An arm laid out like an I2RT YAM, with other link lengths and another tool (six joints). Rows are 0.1 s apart.
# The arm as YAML. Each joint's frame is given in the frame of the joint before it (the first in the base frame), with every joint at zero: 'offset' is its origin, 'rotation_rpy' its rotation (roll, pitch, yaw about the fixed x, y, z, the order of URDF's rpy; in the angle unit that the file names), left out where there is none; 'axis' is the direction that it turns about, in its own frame. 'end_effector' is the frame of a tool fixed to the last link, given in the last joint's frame.
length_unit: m
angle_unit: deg
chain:
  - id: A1
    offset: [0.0, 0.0, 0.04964]
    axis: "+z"
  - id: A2
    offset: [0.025, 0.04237, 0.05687]
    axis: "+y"
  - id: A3
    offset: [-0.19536, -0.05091, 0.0]
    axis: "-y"
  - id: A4
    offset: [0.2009, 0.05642, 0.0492]
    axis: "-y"
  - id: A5
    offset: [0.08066, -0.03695, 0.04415]
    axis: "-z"
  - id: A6
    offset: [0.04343, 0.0, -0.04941]
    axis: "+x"
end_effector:
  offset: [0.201, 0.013, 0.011]
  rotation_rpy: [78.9, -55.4, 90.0]
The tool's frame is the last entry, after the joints.
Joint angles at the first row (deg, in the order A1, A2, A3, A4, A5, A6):
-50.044 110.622 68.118 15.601 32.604 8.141
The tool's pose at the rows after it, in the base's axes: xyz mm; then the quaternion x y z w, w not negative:
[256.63, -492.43, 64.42, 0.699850, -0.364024, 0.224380, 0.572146]
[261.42, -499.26, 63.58, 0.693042, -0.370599, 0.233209, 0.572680]
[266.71, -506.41, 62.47, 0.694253, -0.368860, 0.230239, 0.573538]
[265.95, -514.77, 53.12, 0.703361, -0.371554, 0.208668, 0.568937]
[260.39, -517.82, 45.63, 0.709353, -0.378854, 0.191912, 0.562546]
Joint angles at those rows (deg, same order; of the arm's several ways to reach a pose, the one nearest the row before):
-50.351 112.529 68.799 17.815 33.898 11.392
-50.445 114.950 70.555 19.453 33.796 12.076
-50.449 117.418 74.108 18.186 33.930 11.799
-50.778 120.679 79.839 12.956 34.638 12.241
-51.221 122.028 82.787 8.877 35.096 13.319

